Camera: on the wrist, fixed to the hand. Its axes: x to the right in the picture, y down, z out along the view.
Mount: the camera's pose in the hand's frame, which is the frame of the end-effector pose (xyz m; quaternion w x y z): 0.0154 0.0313 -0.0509 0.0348 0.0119 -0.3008 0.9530
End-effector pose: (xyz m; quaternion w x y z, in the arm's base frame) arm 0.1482 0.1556 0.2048 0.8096 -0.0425 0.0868 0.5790
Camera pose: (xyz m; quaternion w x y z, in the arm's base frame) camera 0.1188 0.1715 0.1529 0.4970 -0.2650 0.1931 -0.8034
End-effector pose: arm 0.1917 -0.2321 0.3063 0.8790 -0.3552 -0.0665 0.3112
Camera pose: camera 0.2055 -0.2353 0.2462 0.2817 -0.0283 -0.0755 -0.9561
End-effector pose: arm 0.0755 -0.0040 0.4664 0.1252 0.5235 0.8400 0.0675
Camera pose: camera 0.0817 0.0246 0.5207 0.1865 0.8406 -0.5065 -0.0458
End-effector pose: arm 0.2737 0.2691 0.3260 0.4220 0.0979 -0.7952 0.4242
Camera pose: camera 0.2779 0.3302 0.3335 0.6299 0.6218 0.2429 -0.3969
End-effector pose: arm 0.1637 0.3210 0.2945 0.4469 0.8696 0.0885 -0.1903
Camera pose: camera 0.2007 0.3437 0.3383 0.2132 0.0627 -0.9623 0.1566
